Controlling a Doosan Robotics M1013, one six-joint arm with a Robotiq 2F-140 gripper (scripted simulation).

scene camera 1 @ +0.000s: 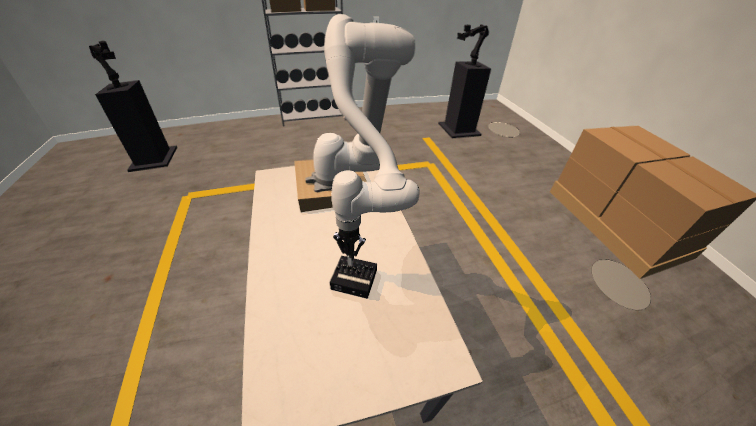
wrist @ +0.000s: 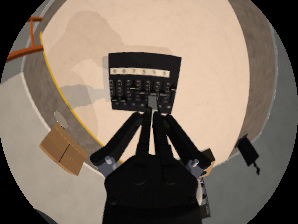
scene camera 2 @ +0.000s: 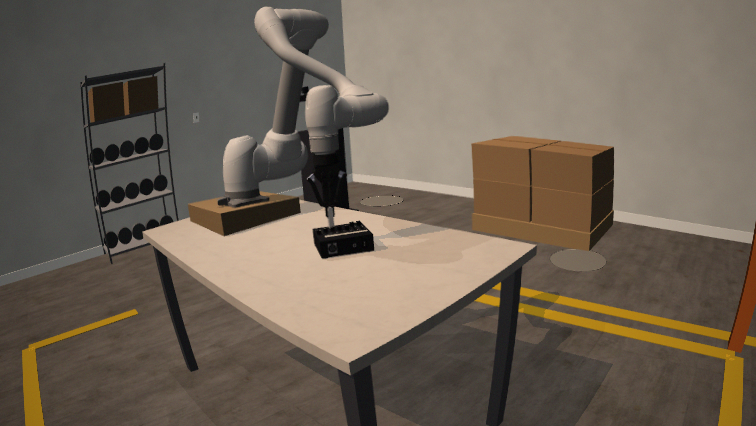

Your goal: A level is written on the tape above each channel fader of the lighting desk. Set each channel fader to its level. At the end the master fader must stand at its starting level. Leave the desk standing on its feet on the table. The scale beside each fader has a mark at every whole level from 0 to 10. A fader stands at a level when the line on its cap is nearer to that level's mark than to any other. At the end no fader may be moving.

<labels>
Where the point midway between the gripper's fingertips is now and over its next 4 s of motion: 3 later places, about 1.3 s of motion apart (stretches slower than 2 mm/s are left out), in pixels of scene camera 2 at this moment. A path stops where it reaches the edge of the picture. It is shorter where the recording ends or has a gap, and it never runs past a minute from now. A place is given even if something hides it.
The gripper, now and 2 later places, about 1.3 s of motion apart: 331,227; 330,216; 327,186
</labels>
